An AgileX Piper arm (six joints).
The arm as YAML. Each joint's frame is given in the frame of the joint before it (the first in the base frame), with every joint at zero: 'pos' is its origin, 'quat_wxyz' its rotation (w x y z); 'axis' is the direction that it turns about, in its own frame. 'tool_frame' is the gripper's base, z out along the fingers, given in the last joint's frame.
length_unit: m
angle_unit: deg
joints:
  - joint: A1
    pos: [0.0, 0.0, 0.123]
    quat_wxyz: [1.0, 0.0, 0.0, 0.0]
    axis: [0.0, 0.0, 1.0]
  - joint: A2
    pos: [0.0, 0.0, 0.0]
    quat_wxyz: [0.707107, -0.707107, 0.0, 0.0]
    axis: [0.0, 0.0, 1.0]
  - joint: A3
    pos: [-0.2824, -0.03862, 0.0]
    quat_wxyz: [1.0, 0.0, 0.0, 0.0]
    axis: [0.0, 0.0, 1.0]
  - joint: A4
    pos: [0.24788, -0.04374, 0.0]
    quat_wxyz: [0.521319, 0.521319, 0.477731, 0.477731]
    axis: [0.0, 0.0, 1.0]
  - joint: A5
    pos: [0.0, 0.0, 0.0]
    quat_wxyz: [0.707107, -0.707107, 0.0, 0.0]
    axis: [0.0, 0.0, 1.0]
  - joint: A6
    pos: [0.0, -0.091, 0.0]
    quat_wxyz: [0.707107, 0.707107, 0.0, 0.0]
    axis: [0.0, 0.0, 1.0]
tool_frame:
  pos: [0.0, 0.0, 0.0]
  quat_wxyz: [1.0, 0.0, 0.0, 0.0]
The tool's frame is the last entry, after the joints.
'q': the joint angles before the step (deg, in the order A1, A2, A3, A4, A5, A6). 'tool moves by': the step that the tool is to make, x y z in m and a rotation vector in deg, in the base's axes. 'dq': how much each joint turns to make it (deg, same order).
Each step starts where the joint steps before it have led.
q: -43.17, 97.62, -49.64, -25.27, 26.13, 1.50
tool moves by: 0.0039, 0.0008, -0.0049, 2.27, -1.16, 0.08
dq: -0.07, 1.08, -0.40, 5.12, -0.67, -3.82
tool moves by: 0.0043, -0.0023, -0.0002, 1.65, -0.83, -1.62
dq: -0.07, 0.92, -1.45, 3.22, 0.97, -0.97
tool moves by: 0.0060, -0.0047, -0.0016, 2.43, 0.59, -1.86
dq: -0.06, 1.89, -2.68, 2.96, 2.89, -0.83
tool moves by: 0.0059, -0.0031, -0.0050, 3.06, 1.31, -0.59
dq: 0.02, 2.28, -2.46, 3.27, 3.07, -2.19
